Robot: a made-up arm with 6 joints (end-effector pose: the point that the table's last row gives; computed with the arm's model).
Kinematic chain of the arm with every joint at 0, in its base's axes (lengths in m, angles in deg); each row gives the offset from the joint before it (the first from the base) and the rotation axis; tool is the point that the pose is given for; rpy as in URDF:
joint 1: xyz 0 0 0.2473 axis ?
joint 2: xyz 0 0 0 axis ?
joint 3: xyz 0.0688 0 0.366 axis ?
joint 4: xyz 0.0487 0 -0.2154 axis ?
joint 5: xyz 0 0 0 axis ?
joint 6: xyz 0.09 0 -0.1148 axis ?
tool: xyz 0 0 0 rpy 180 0 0
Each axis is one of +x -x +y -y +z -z.
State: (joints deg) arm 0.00 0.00 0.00 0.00 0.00 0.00
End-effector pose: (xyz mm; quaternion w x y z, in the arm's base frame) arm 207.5 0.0 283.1 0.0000 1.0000 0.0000 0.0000
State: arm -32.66 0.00 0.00 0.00 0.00 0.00
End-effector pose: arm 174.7 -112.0 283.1 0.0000 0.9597 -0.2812 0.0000
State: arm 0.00 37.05 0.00 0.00 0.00 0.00
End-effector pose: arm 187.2 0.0 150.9 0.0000 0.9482 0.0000 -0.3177
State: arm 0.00 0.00 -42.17 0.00 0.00 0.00
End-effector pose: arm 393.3 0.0 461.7 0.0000 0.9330 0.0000 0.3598
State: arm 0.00 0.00 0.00 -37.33 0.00 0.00
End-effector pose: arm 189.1 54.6 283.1 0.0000 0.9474 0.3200 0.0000
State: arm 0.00 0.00 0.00 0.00 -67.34 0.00
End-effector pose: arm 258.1 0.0 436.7 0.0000 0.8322 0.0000 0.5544
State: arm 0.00 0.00 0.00 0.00 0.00 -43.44
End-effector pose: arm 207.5 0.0 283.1 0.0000 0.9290 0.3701 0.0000
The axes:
joint 1: +z
joint 2: +y
joint 3: +y
joint 4: -z
joint 5: +y
joint 6: -z

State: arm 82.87 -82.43 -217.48 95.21 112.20 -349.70
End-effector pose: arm -206.2 -522.9 183.1 0.2657 0.4292 -0.5080 -0.6980
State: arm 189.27 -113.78 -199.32 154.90 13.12 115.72
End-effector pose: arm 609.0 125.9 -69.7 0.2013 -0.7099 0.6355 -0.2274
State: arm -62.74 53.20 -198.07 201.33 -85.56 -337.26
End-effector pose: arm 252.0 -392.6 484.4 0.5142 0.5217 0.6807 -0.0090
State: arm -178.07 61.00 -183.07 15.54 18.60 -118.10
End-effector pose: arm -601.9 -7.2 633.0 0.5193 0.5087 -0.3461 -0.5930
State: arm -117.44 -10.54 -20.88 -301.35 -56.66 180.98
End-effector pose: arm -208.2 -131.6 511.0 0.2281 0.7830 -0.0897 -0.5716
